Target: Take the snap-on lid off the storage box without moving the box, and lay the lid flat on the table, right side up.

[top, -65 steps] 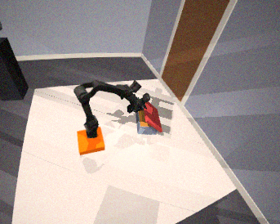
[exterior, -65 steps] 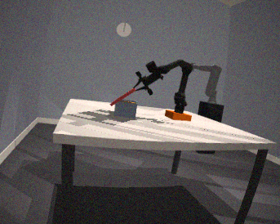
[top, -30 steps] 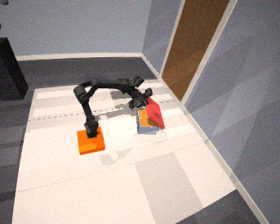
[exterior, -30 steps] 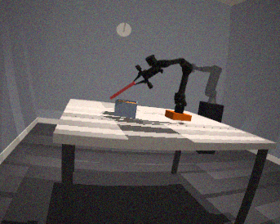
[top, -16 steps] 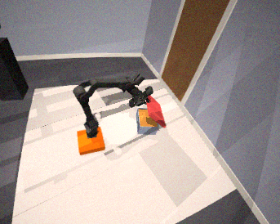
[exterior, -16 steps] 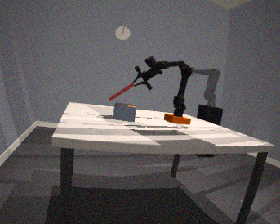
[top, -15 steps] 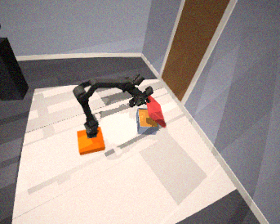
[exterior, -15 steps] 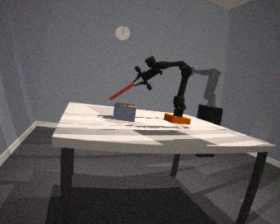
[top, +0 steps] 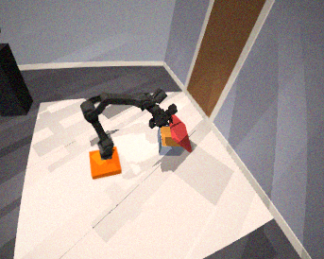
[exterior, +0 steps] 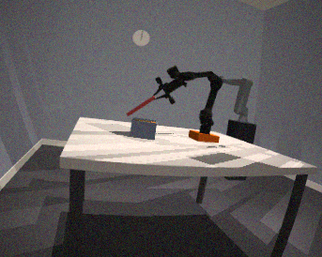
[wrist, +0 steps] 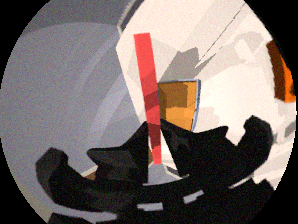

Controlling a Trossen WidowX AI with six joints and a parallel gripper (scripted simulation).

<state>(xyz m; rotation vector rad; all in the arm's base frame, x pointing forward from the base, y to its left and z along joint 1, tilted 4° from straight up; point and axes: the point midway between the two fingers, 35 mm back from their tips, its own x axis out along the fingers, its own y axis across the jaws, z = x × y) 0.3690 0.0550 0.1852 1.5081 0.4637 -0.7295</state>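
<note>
My gripper tip is now 6 cm short of the red lid, 1 cm to the left of it and 5 cm above it. From my gripper tip the other things lie so: storage box: 4 cm ahead, 3 cm to the left, 19 cm below.
</note>
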